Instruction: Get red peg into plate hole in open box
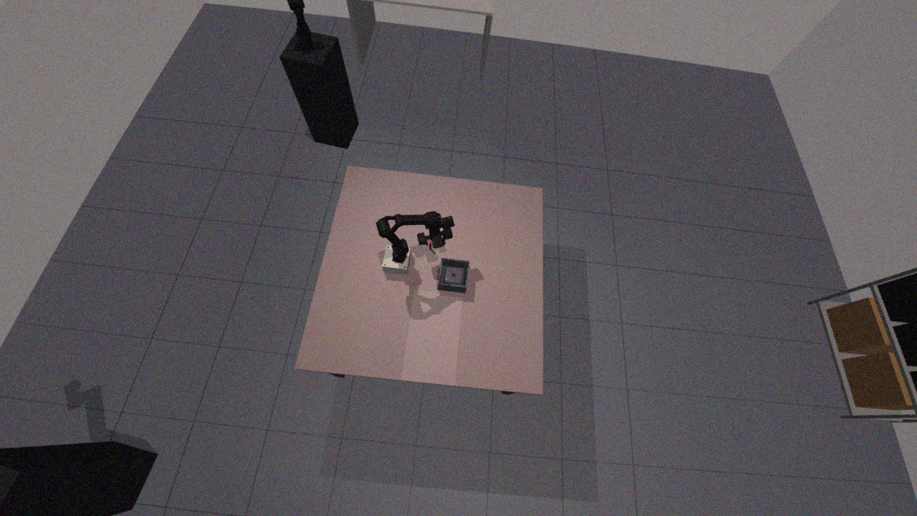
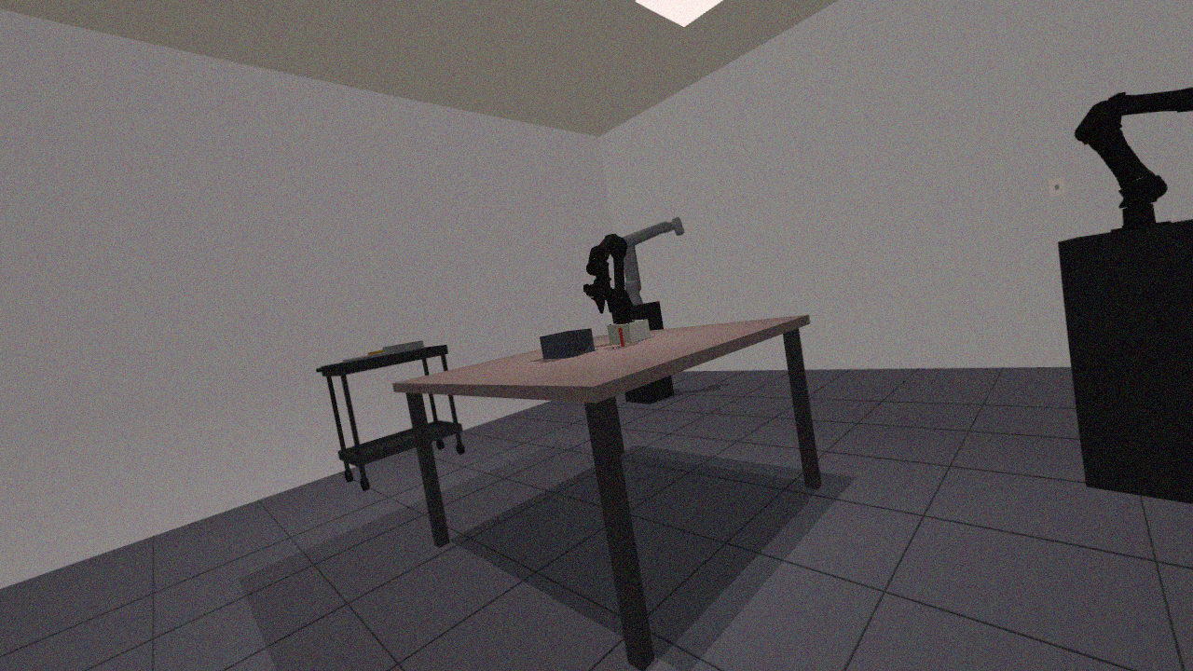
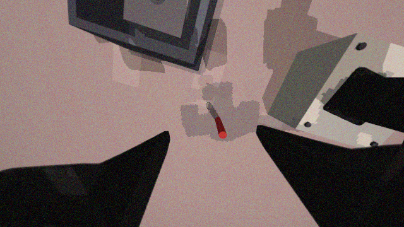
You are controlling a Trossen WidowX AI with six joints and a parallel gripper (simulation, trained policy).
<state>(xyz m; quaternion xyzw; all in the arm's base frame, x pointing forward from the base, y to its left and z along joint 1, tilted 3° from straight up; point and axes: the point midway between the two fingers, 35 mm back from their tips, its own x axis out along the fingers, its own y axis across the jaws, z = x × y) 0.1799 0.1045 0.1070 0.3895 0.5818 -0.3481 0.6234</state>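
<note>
My gripper tip is now 4 cm past the small red peg, 3 cm to the right of it and 11 cm above it. The rest, counted from my gripper tip: dark box: 14 cm ahead, 13 cm to the right, 12 cm below; grey plate: 14 cm ahead, 13 cm to the right, 11 cm below.
</note>
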